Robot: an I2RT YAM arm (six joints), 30 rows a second.
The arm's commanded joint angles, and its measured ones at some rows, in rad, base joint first. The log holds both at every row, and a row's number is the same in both.
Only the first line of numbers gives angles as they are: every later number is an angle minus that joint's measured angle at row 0.
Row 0, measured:
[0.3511 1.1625 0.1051 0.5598 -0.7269 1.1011]
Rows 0 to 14, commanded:
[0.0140 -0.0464 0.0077 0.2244 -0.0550 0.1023]
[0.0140 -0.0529 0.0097 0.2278 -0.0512 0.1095]
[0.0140 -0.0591 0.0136 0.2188 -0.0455 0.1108]
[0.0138 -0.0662 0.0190 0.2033 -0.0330 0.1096]
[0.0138 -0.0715 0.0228 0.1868 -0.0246 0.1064]
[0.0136 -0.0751 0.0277 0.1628 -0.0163 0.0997]
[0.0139 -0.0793 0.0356 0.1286 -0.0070 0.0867]
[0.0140 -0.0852 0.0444 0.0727 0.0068 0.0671]
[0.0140 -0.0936 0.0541 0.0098 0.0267 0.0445]
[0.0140 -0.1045 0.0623 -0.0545 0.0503 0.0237]
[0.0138 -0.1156 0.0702 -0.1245 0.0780 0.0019]
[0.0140 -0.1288 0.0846 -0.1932 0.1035 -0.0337]
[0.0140 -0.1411 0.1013 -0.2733 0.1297 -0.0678]
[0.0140 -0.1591 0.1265 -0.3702 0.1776 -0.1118]
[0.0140 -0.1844 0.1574 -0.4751 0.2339 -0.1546]
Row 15, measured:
[0.0100 -0.1243 0.0725 -0.0999 0.0568 0.0058]
